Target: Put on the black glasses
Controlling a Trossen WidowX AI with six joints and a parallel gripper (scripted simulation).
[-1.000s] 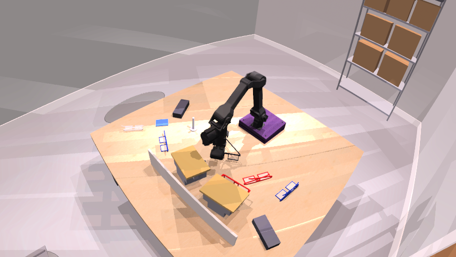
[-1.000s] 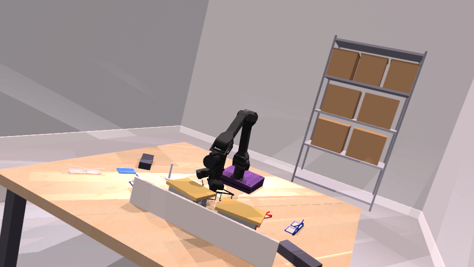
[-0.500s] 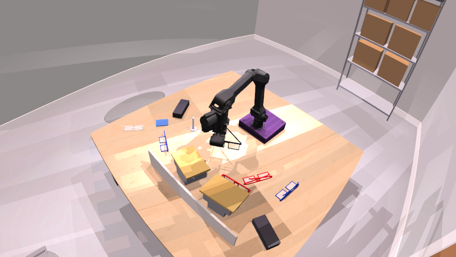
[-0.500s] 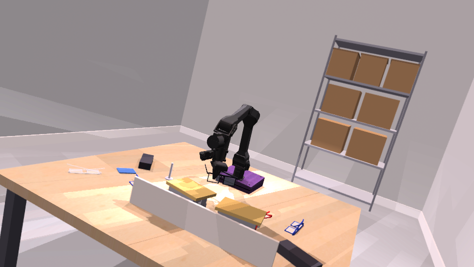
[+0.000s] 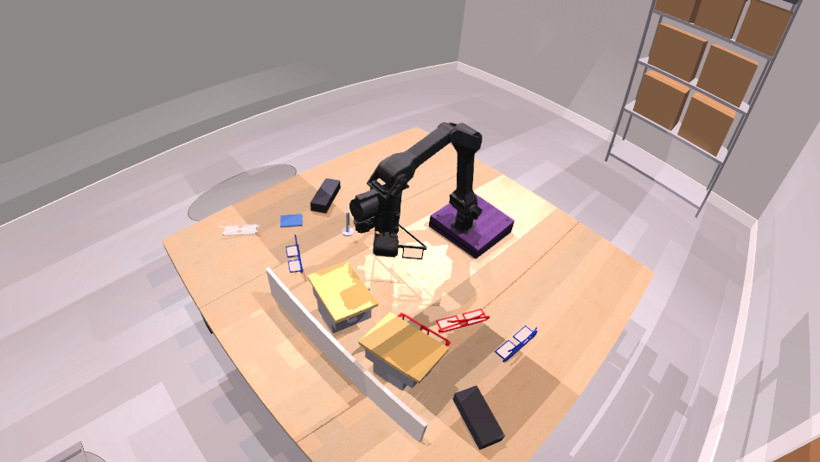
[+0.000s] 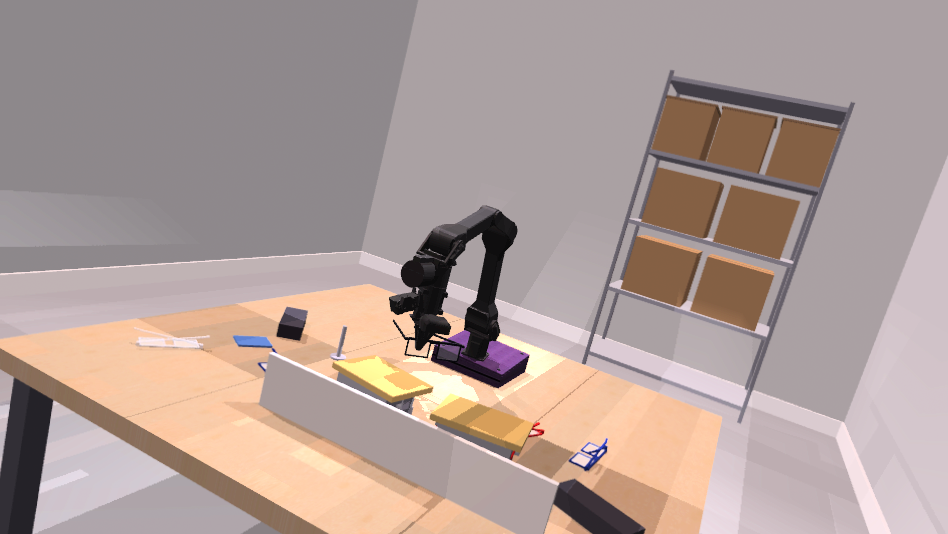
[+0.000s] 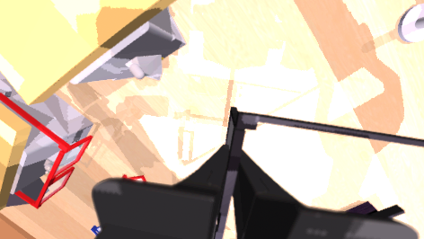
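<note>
The post is 9 cm behind my gripper tip, 22 cm to the right of it and 10 cm below it. The rest, counted from my gripper tip: blue card: 41 cm to the right, 12 cm below; then wall panel: 31 cm ahead, 9 cm to the left, 7 cm below.
</note>
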